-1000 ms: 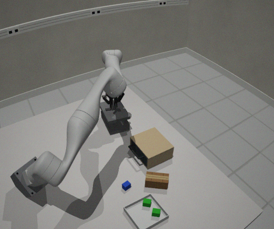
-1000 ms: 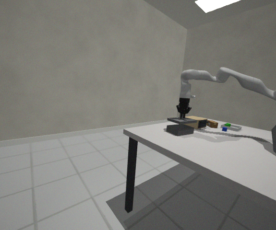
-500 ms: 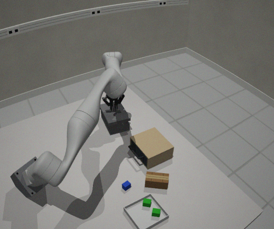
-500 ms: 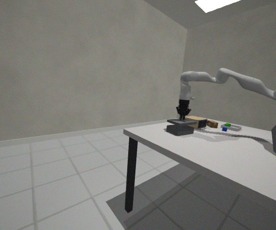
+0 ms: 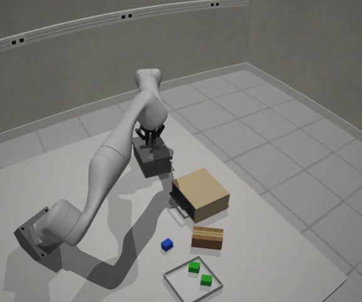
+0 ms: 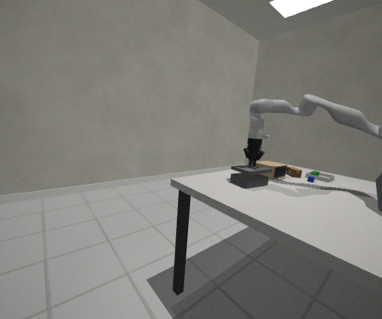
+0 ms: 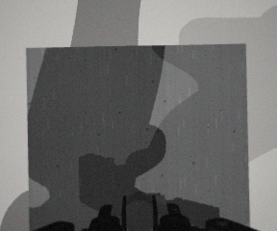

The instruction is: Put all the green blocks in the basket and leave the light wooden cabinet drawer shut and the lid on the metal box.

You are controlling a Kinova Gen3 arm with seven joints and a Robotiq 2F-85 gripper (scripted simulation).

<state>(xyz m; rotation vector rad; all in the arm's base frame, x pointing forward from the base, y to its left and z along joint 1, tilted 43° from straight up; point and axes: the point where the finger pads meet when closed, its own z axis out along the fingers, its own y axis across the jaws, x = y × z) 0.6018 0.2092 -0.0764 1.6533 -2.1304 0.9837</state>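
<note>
The knobbed lid is 3 cm below my hand. The rest, counted from my hand: blue block (25 cm behind, 41 cm to the right, 10 cm below); light wooden cabinet (1 cm behind, 32 cm to the right, 8 cm below); darker brown wooden box (12 cm behind, 49 cm to the right, 8 cm below).
</note>
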